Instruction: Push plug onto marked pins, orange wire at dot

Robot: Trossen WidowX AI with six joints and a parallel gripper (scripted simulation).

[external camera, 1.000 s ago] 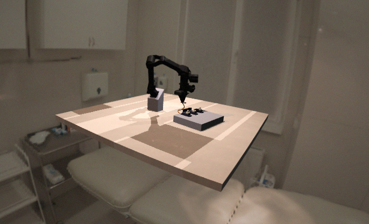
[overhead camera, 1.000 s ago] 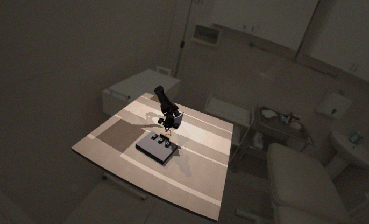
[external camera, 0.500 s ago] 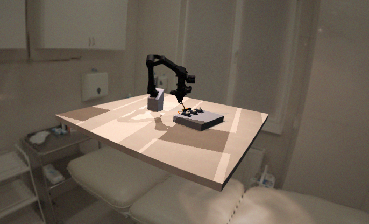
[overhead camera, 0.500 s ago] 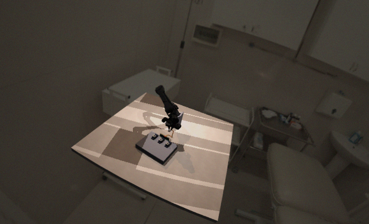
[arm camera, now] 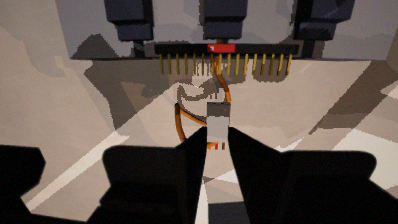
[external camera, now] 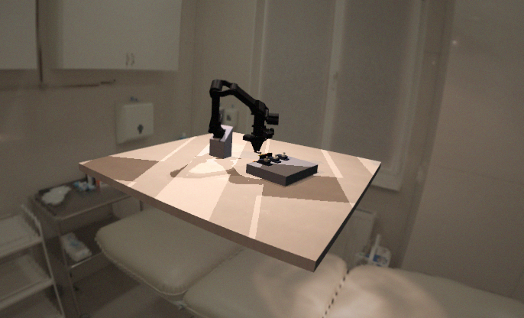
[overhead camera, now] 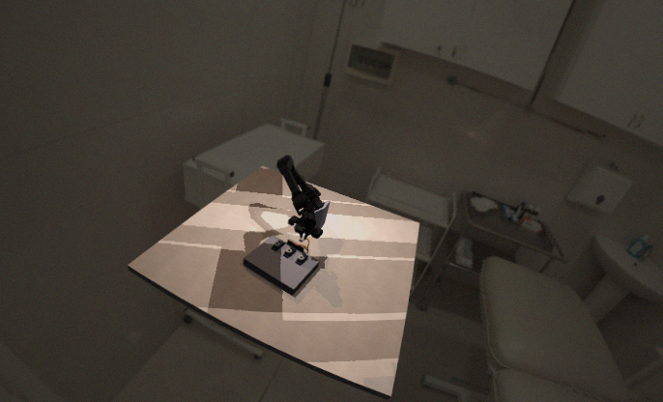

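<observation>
The red band is 60 mm ahead of my gripper tip and 10 mm to the right of it. The rest, counted from my gripper tip: grey printed holder: 220 mm ahead, 50 mm to the right, 50 mm below.
</observation>
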